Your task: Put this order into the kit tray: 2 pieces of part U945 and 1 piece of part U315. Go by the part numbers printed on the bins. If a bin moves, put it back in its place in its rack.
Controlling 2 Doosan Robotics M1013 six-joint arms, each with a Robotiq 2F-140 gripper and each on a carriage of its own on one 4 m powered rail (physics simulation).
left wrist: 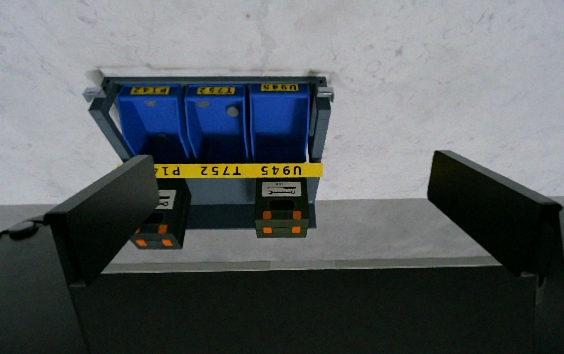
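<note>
The blue U945 bin [279,122] stands at the right end of a row of three bins in a grey rack [321,122]. No piece shows inside it, and its lower part is dark. My left gripper [294,176] is open wide, its two black fingers far apart at the left and right of the left wrist view. Nothing is held between them. It is apart from the bins. My right gripper, the kit tray and a bin marked U315 do not show.
The T752 bin [215,122] and the P142 bin [151,122] hold round grey pieces. A yellow label strip [245,171] runs along the rack. Two dark boxes with orange clips [281,220] [172,230] stand by the rack; the left finger partly covers one. A pale edge runs below them.
</note>
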